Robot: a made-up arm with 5 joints.
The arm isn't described. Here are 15 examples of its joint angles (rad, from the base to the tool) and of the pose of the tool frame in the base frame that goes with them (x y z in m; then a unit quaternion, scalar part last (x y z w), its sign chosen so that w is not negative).
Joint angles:
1: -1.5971 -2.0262 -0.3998 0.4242 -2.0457
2: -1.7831 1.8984 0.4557 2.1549 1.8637
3: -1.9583 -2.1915 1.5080 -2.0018 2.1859
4: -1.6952 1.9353 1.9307 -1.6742 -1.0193
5: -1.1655 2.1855 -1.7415 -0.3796 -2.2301
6: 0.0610 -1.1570 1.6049 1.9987 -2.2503
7: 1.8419 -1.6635 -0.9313 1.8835 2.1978
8: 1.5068 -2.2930 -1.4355 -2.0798 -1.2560
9: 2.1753 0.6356 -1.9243 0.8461 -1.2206
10: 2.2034 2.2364 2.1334 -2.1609 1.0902
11: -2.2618 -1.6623 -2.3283 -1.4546 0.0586
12: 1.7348 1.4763 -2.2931 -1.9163 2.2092
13: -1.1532 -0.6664 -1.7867 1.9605 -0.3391
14: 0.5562 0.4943 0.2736 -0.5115 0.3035
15: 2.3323 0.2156 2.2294 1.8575 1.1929
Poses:
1: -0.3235 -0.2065 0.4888 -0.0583 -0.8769 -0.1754 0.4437
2: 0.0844 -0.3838 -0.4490 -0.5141 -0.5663 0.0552 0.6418
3: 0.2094 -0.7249 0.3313 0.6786 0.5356 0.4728 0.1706
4: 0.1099 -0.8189 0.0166 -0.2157 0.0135 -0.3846 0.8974
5: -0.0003 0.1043 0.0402 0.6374 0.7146 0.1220 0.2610
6: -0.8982 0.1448 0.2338 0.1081 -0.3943 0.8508 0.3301
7: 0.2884 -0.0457 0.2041 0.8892 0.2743 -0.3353 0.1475
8: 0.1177 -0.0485 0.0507 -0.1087 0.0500 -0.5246 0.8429
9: 0.1195 -0.0754 0.1450 -0.1444 0.0626 -0.6951 0.7015
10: 0.5145 0.5083 0.0313 0.1941 0.1188 -0.8980 0.3766
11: 0.1058 -0.2075 -0.1627 0.2065 -0.3215 -0.8583 0.3426
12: 0.2497 0.1870 0.2968 0.8316 0.4194 -0.0798 0.3553
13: -0.1253 -0.0215 0.0227 -0.9632 -0.0272 0.2669 0.0136
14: -0.5226 -0.0220 -0.1277 0.0949 -0.2753 -0.3059 0.9064
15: 0.4911 0.4799 0.1982 -0.2594 0.8075 0.5178 0.1122
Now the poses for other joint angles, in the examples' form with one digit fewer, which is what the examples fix.
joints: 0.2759 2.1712 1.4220 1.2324 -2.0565
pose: -0.836 0.307 -0.179 -0.070 0.987 0.096 0.110
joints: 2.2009 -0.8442 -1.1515 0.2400 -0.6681
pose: -0.026 0.031 0.166 -0.071 0.503 -0.665 0.547
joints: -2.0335 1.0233 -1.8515 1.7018 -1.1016
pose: -0.065 -0.033 0.141 -0.137 -0.329 0.896 0.266
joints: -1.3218 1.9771 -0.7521 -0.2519 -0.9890
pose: -0.145 -0.010 -0.274 0.658 0.580 0.179 0.445
